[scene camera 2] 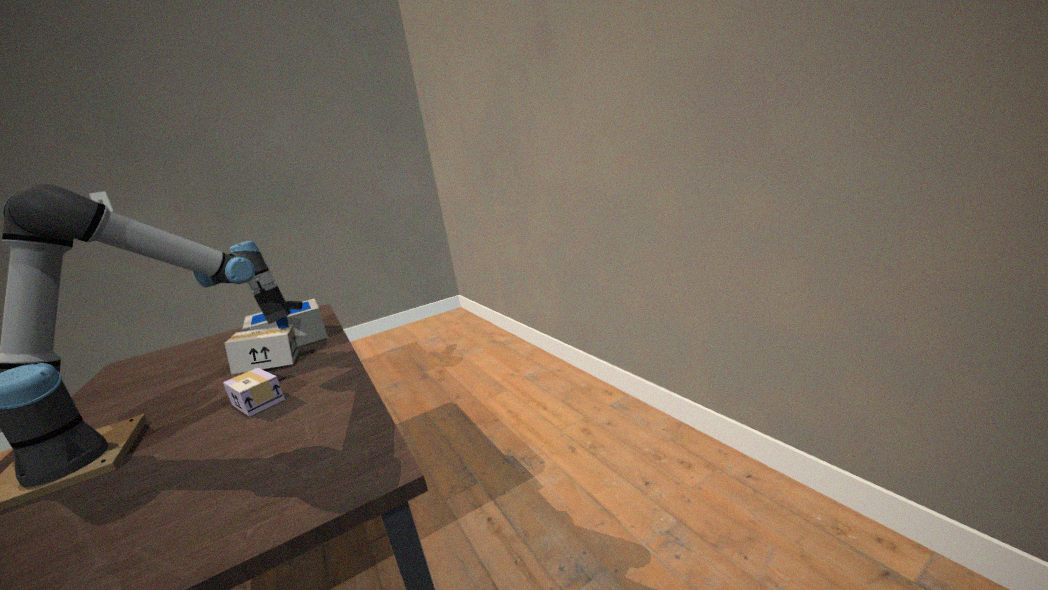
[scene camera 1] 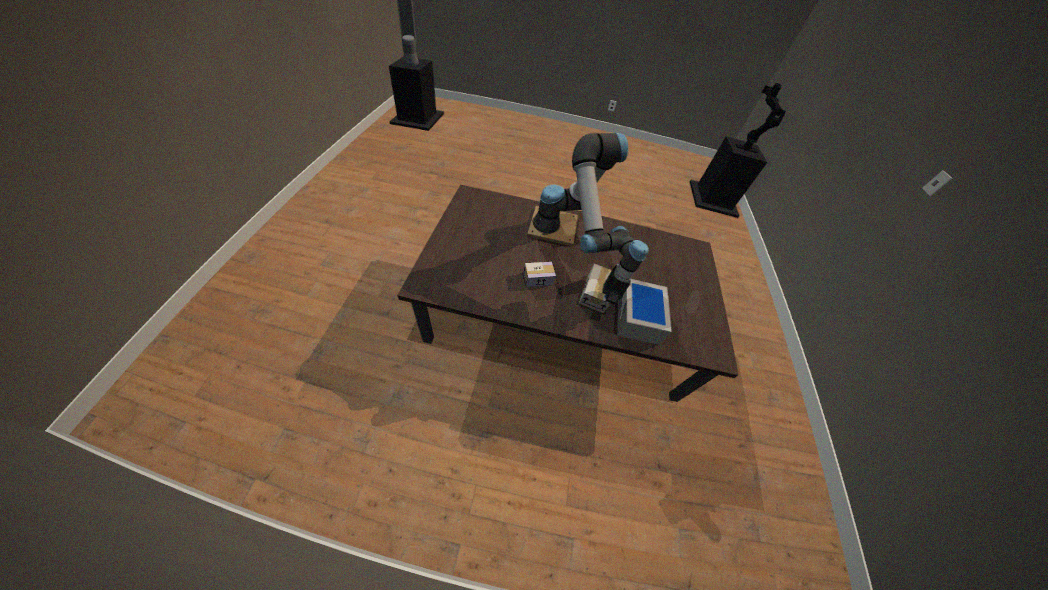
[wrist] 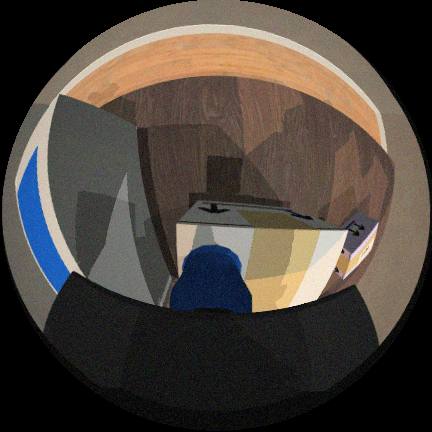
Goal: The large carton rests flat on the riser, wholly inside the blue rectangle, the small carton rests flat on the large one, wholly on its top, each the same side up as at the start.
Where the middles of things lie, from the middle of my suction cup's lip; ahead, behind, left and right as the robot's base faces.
Scene:
The large carton [scene camera 2: 266, 348] is 7 cm behind my suction cup, 5 cm below it and 4 cm to the right of it. From my suction cup the other things lie so: riser [scene camera 1: 643, 311] (18 cm to the left, 5 cm below); then small carton [scene camera 2: 254, 391] (33 cm to the right, 10 cm behind, 8 cm below).

